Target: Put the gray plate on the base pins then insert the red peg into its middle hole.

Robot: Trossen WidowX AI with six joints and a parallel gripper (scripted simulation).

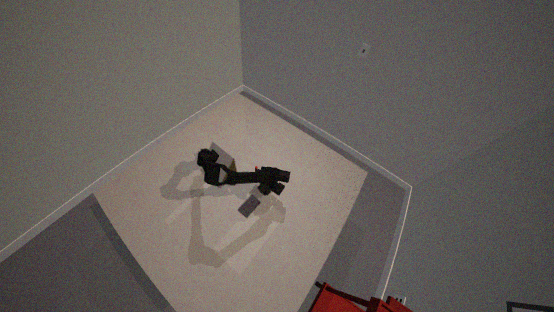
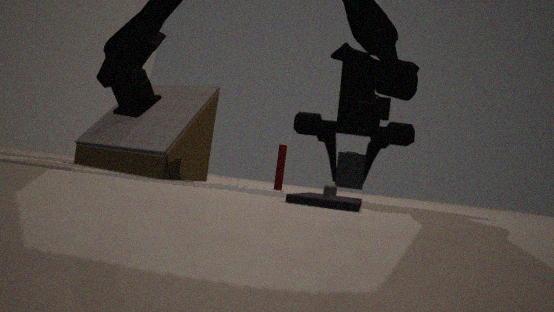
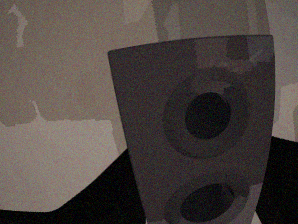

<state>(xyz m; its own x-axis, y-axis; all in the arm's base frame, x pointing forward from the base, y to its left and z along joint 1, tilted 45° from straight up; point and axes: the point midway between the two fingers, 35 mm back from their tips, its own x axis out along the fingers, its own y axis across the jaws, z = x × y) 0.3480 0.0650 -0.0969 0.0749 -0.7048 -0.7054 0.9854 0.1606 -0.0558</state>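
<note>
My gripper tip is now 150 mm to the left of the dark base and 20 mm above it. Round my gripper tip: red peg 120 mm behind, 30 mm to the left, 10 mm above; gray plate 30 mm above.
</note>
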